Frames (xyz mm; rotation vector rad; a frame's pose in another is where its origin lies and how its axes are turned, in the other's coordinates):
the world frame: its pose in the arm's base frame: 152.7 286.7 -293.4 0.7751 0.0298 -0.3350
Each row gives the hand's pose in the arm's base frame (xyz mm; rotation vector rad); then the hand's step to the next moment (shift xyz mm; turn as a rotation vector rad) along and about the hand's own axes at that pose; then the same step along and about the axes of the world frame.
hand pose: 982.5 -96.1 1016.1 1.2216 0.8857 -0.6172
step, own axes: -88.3 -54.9 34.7 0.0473 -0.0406 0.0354
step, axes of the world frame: -71.2 -27.2 78.8 0.0216 -0.0672 -0.0128
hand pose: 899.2 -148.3 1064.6 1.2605 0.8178 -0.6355
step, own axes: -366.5 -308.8 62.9 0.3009 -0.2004 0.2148
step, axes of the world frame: -403.3 -135.1 229.7 0.1684 -0.3773 -0.0781
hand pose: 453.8 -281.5 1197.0 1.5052 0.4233 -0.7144
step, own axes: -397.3 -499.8 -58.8 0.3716 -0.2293 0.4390
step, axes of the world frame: -606.5 -157.9 -135.3 0.2366 -0.5708 0.0404
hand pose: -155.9 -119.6 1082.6 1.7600 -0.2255 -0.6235
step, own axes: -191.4 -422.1 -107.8 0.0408 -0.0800 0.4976
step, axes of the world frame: -203.8 -76.4 -423.1 -0.0819 -0.4621 0.1883
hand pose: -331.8 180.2 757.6 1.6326 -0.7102 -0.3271
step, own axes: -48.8 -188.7 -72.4 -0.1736 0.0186 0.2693
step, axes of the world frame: 50.1 -39.9 -197.8 -0.2393 -0.2068 0.0546
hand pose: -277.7 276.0 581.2 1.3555 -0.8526 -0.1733
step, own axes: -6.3 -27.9 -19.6 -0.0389 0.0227 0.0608
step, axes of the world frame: 17.5 -5.2 -29.5 -0.0638 -0.0342 0.0219
